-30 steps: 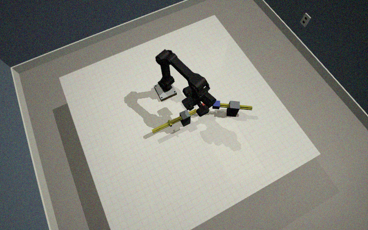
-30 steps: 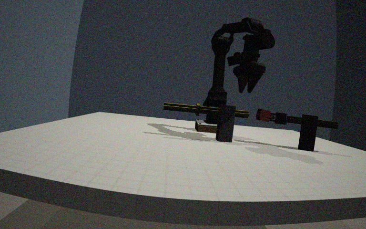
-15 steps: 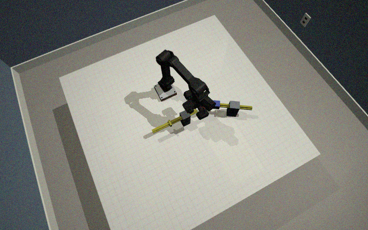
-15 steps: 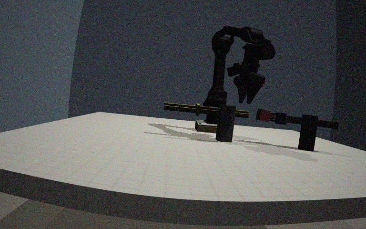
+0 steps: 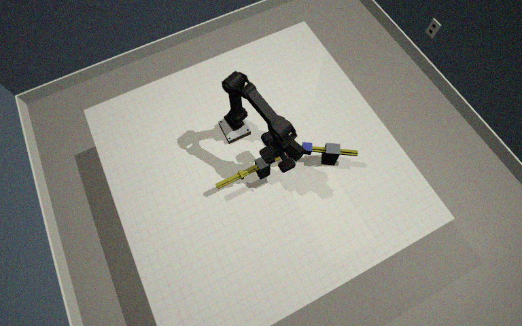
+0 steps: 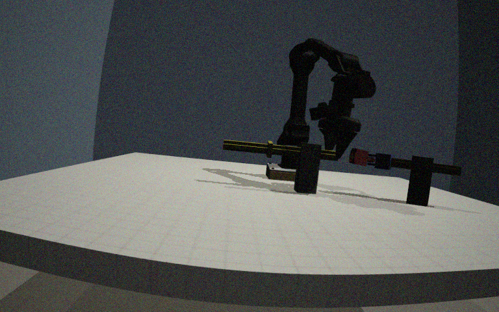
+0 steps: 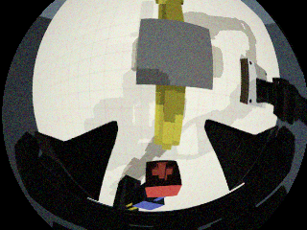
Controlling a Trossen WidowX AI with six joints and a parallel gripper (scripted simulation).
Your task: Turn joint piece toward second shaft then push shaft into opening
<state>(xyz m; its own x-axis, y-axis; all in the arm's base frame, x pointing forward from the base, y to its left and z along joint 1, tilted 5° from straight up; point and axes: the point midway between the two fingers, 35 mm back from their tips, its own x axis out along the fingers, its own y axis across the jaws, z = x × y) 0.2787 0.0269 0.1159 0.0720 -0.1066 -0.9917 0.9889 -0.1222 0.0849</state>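
My gripper tip is 8 cm to the right of the red joint piece, 1 cm below it and 1 cm short of it.
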